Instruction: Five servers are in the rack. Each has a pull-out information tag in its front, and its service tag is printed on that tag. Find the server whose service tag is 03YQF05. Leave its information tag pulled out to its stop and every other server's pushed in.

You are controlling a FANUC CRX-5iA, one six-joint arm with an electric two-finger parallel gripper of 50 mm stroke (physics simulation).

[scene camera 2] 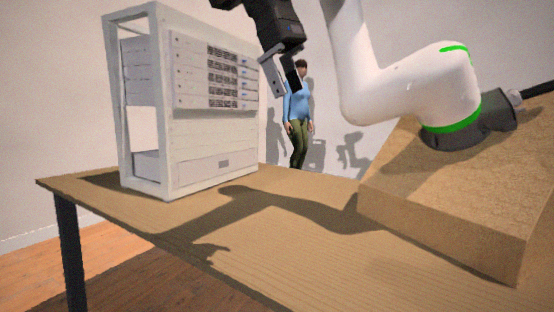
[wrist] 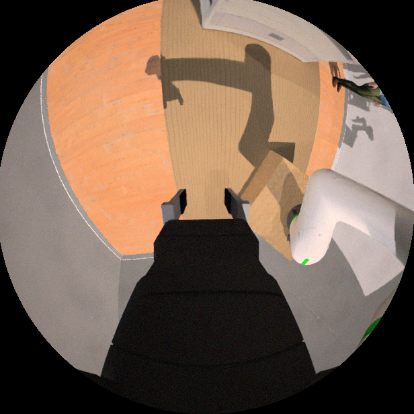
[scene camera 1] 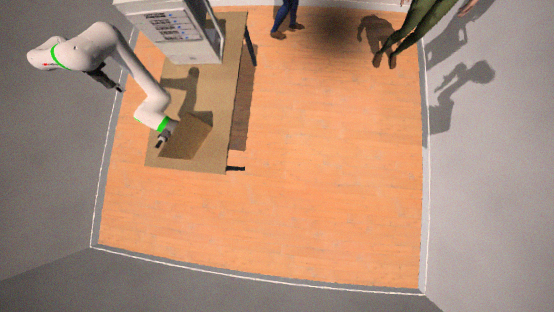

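Pixels of known places: gripper, fingertip midpoint: (scene camera 2: 290, 93) (scene camera 1: 123, 91); arm's base at its link origin: (scene camera 2: 454, 129) (scene camera 1: 174, 129).
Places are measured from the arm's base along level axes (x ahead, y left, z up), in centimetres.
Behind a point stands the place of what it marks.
The white rack (scene camera 1: 192, 56) {x 73.8, y 14.3, z -16.1 cm} (scene camera 2: 162, 110) {x 72.7, y 40.9, z 2.4 cm} (wrist: 295, 35) stands upright at the table's far end. Its five servers (scene camera 1: 172, 25) {x 73.2, y 9.3, z 15.5 cm} (scene camera 2: 192, 75) {x 71.2, y 31.0, z 13.8 cm} are stacked in the upper part, with dark vents and small blue marks toward the right in scene camera 2. The information tags and their print are too small to read, and how far each tag is out cannot be told. In the wrist view the lower front of the rack shows at the top. My gripper (scene camera 1: 120, 90) {x 23.5, y 46.2, z 6.6 cm} (scene camera 2: 288, 92) {x 23.5, y 46.2, z 6.6 cm} (wrist: 205, 196) is open and empty, in the air in front of the rack, apart from it, fingers pointing down.
The table (scene camera 1: 217, 95) {x 43.3, y -12.0, z -27.6 cm} (scene camera 2: 310, 270) {x 19.8, y 41.7, z -27.6 cm} (wrist: 215, 130) carries a slanted brown block (scene camera 1: 192, 135) {x -0.9, y -8.6, z -9.5 cm} (scene camera 2: 435, 230) {x 0.6, y 16.1, z -23.0 cm} (wrist: 270, 185) under the arm's base. A person in green trousers (scene camera 1: 420, 25) (scene camera 2: 298, 142) (wrist: 367, 91) stands beyond the table; another person's blue legs (scene camera 1: 286, 17) show in scene camera 1.
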